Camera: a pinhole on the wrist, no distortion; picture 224 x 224 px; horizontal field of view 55.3 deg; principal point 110.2 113.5 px. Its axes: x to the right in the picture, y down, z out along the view. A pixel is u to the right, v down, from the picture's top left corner.
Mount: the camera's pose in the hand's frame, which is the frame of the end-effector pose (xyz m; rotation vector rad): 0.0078 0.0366 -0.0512 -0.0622 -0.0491 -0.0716
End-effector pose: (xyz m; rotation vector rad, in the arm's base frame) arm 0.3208 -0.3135 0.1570 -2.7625 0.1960 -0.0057
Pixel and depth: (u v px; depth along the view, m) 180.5 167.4 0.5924
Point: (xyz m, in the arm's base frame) 0.4917 -0.3362 -0.4264
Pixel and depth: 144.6 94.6 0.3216
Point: 0.3673 -0.2433 -0.1081
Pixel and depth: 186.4 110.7 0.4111
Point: 0.4581 -0.2426 -0.2044
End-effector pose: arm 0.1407 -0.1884 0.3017 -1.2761 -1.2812 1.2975
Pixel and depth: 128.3 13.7 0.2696
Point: -0.0901 -0.1935 0.3596
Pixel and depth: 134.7 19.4 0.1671
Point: 0.0176 -0.1830 0.3202
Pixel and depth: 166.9 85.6 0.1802
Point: 0.0070 -0.1563 0.2686
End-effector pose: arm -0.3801 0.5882 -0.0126 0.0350 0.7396 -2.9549
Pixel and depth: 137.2 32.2 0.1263
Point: -0.3947 0.5538 0.0579
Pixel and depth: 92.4 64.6 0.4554
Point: -0.3246 0.4326 0.3658
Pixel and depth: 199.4 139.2 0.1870
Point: -0.4516 0.4590 0.0748
